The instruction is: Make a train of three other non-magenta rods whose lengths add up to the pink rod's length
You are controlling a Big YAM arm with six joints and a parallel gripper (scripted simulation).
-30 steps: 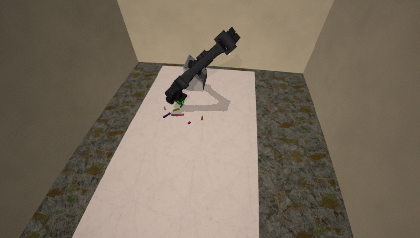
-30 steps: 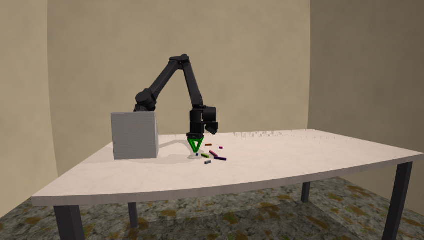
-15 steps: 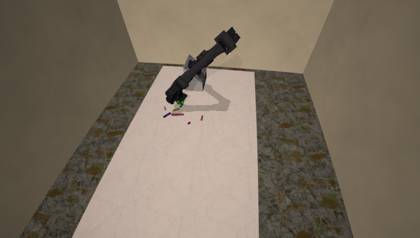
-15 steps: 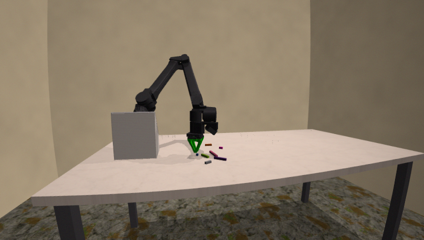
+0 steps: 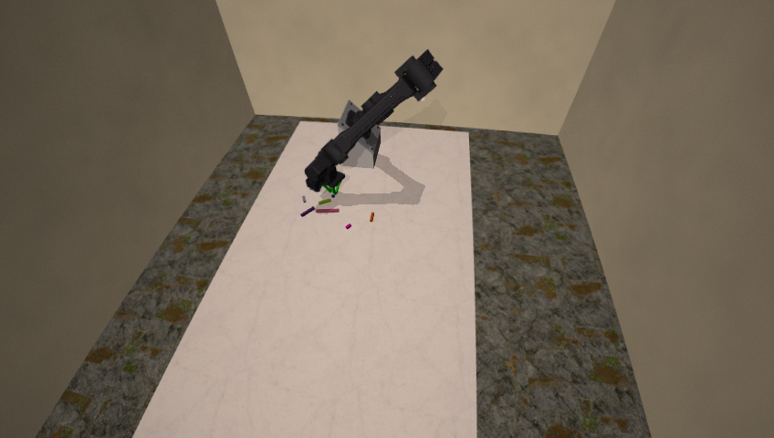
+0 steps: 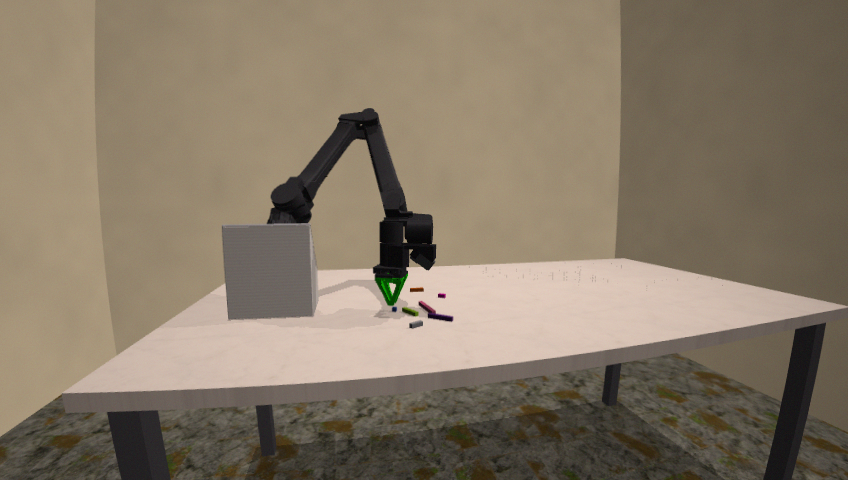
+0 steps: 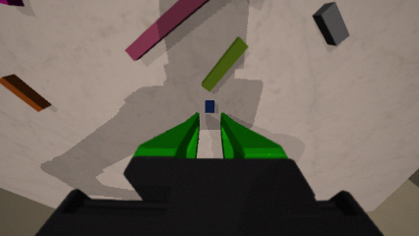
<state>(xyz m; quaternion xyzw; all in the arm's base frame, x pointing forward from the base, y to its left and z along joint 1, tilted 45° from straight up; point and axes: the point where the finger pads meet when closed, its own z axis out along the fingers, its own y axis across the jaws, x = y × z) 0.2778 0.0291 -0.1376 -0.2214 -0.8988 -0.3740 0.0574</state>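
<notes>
My gripper is now 1 cm short of the blue rod and 2 cm above it. Round my hand: pink rod 9 cm ahead, 1 cm to the right, 2 cm below; grey rod 3 cm ahead, 12 cm to the right, 2 cm below; lime rod 4 cm ahead, 3 cm to the right, 2 cm below.
</notes>
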